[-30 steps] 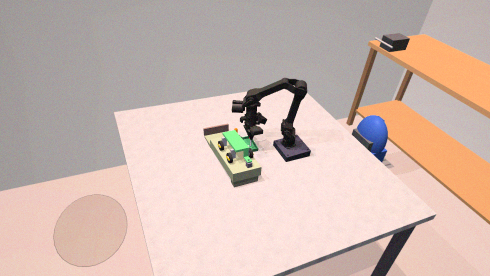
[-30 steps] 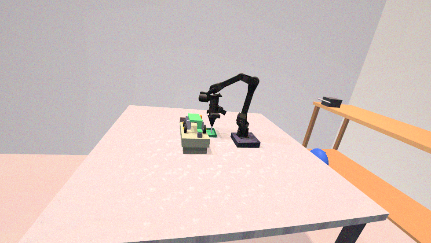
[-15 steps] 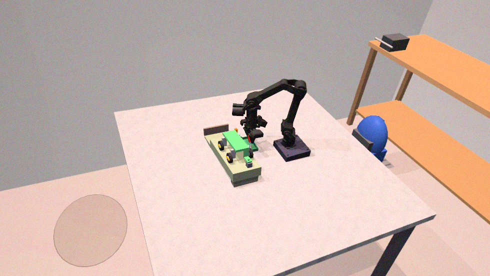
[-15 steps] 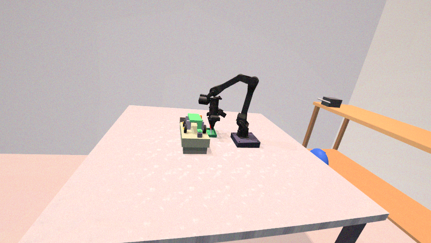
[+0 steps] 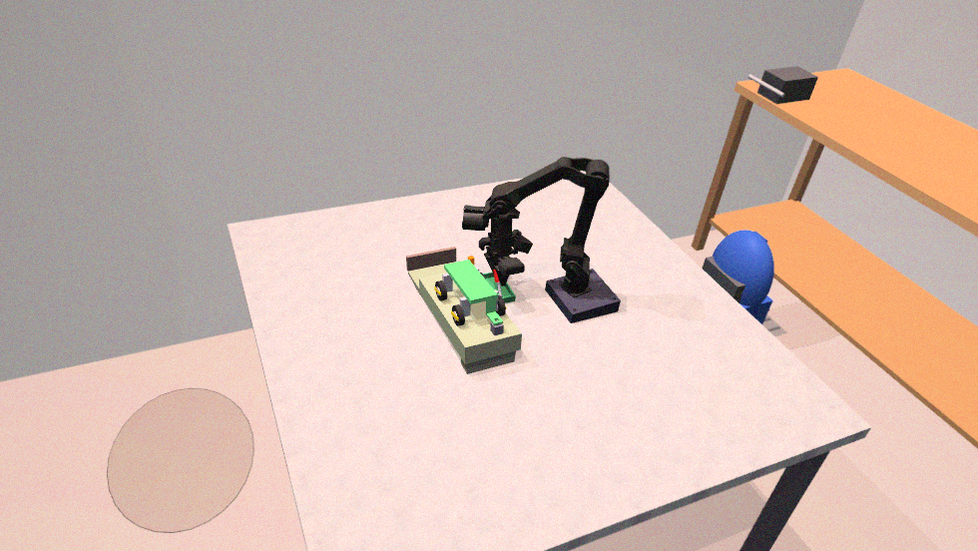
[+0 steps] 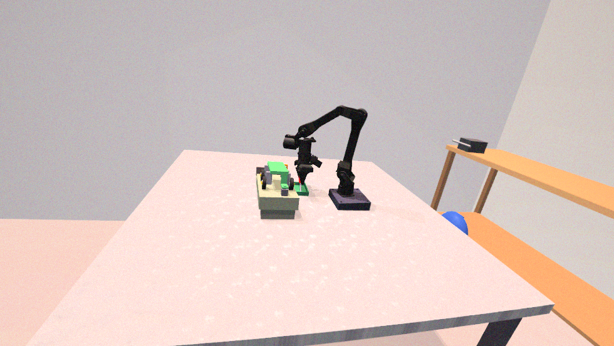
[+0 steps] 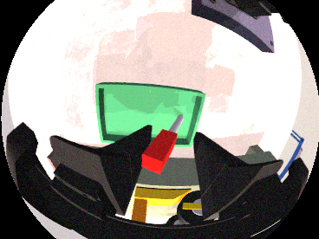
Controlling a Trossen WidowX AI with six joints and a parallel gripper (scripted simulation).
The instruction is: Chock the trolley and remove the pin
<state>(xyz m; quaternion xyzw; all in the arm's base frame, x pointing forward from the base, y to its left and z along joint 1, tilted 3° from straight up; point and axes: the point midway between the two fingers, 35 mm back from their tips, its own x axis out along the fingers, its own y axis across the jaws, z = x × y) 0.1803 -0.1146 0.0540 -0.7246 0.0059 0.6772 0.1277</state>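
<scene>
Now: gripper tip right at the red-headed stop pin. The rest, counted from my gripper tip: yellow chock 8 cm ahead, 4 cm above, 2 cm to the right; green tray 6 cm below, 2 cm to the right; pale ramp block 15 cm ahead, 7 cm to the left.
</scene>
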